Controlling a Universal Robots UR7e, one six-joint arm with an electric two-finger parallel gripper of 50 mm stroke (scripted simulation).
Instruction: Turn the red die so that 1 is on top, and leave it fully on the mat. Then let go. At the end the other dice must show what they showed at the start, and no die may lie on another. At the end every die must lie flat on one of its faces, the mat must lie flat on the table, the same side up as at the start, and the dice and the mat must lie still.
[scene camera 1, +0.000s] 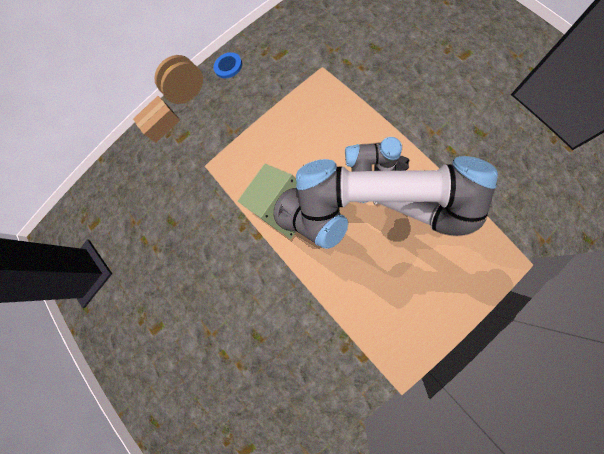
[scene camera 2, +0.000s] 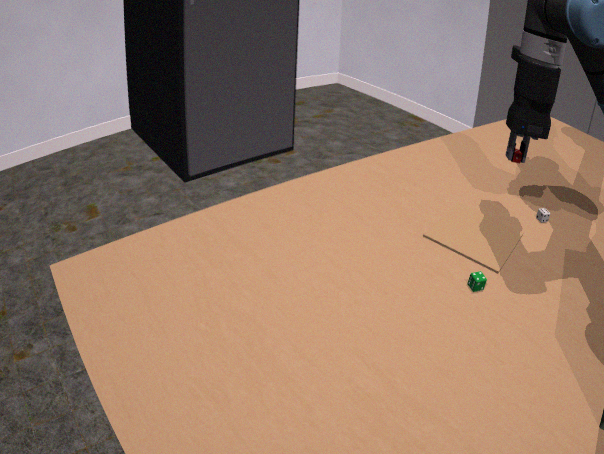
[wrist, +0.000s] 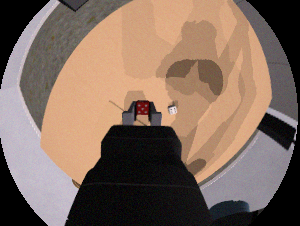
Observation:
In view: the gripper (scene camera 2: 515, 159).
The gripper shows as well in the wrist view (wrist: 142, 107).

